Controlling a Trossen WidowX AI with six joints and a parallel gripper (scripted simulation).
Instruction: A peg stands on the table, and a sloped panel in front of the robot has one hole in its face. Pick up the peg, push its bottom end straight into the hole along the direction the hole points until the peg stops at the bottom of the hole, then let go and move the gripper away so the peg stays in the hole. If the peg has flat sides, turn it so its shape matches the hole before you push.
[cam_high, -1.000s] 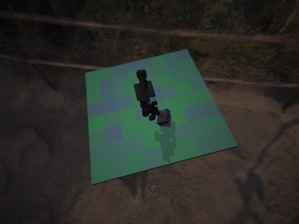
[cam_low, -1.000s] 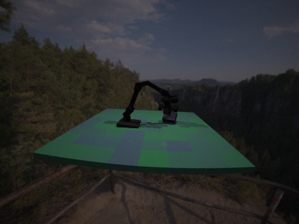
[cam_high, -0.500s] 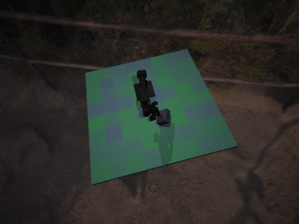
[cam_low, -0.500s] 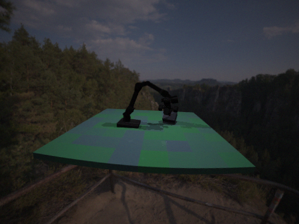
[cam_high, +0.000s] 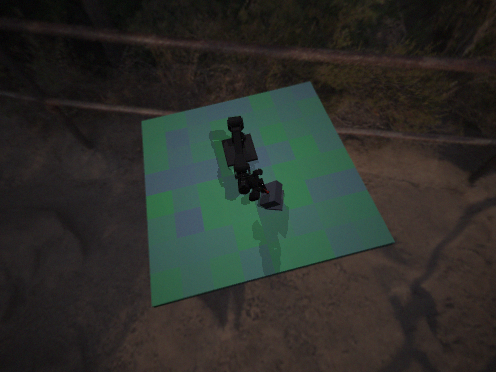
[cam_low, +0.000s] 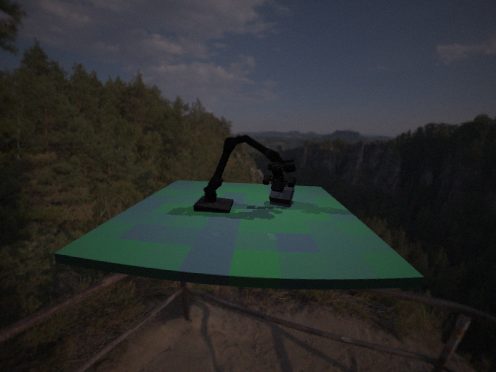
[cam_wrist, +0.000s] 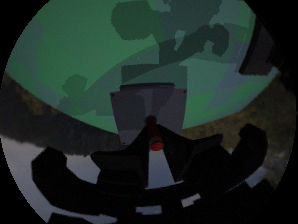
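My gripper tip is 1 cm to the left of the dark red peg and 1 cm below it. From my gripper tip the other things lie so: panel (4 cm below, 3 cm to the left, 1 cm ahead).
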